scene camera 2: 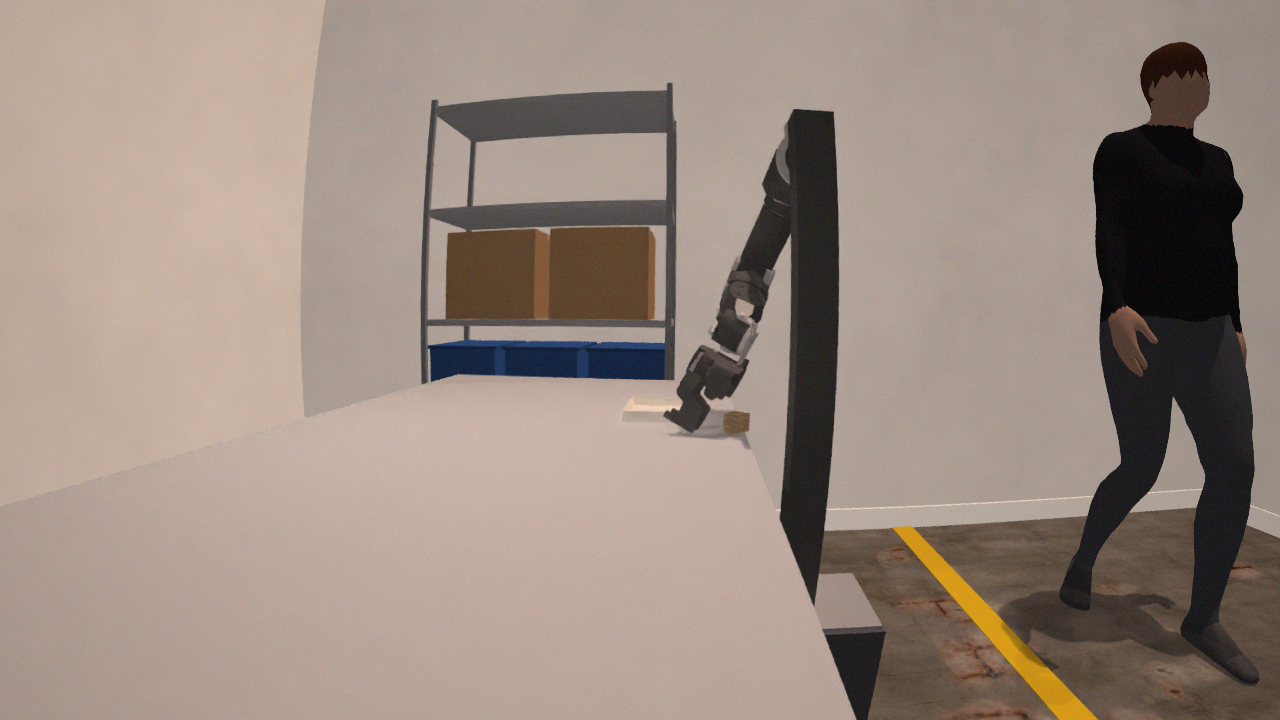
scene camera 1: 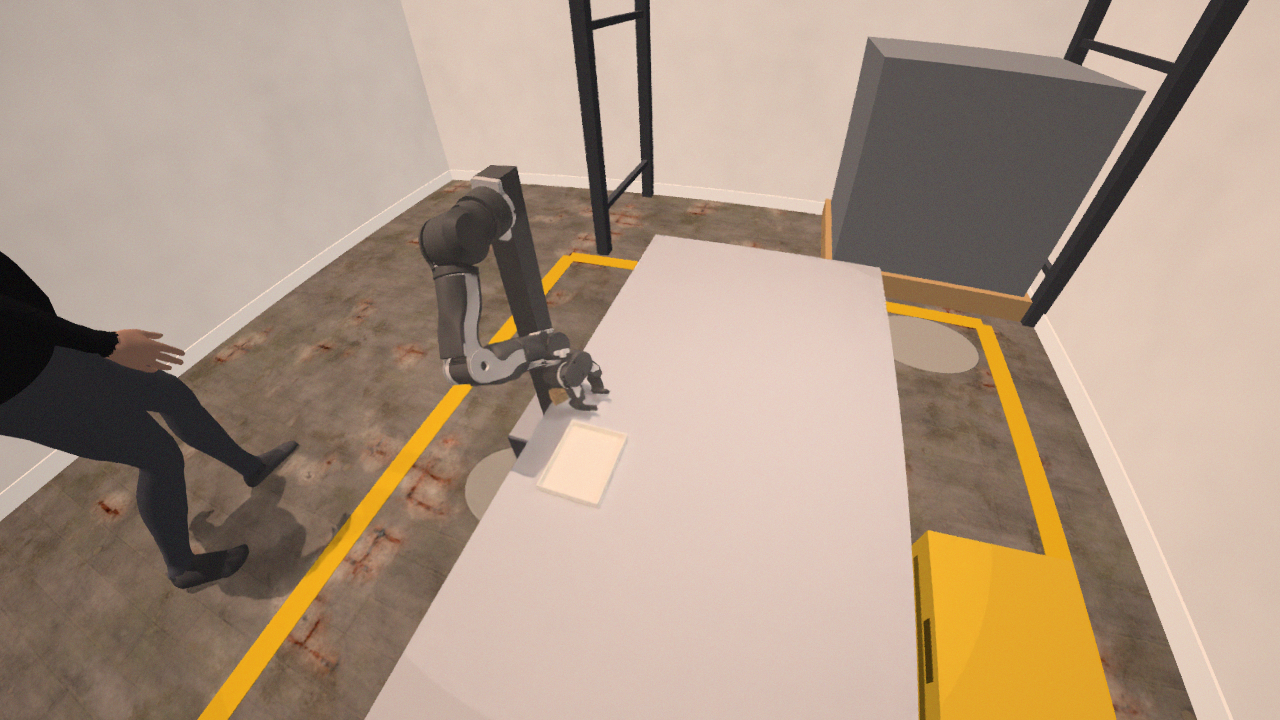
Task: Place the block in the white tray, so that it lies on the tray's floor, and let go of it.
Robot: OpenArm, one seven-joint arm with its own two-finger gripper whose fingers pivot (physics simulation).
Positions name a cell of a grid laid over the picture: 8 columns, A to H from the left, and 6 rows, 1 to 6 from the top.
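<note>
The gripper (scene camera 2: E4) and (scene camera 1: D4) is visible. Also visible: a dark post (scene camera 2: F2) and (scene camera 1: D3); a white tray (scene camera 1: D4) and (scene camera 2: D4).
</note>
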